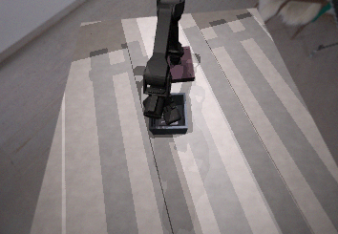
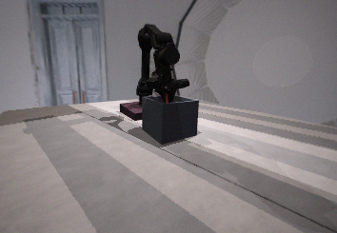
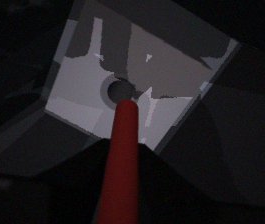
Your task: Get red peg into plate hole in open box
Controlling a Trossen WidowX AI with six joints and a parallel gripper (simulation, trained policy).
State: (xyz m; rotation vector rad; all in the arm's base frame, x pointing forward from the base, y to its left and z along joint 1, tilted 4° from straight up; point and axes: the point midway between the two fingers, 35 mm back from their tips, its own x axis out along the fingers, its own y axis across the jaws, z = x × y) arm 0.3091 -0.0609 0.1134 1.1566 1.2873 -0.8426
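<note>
Now: gripper tip 10 mm to the left of the red peg and 10 mm below it. From my gripper tip the other things lie so: pale plate 10 mm ahead, 10 mm to the right, 60 mm below.
</note>
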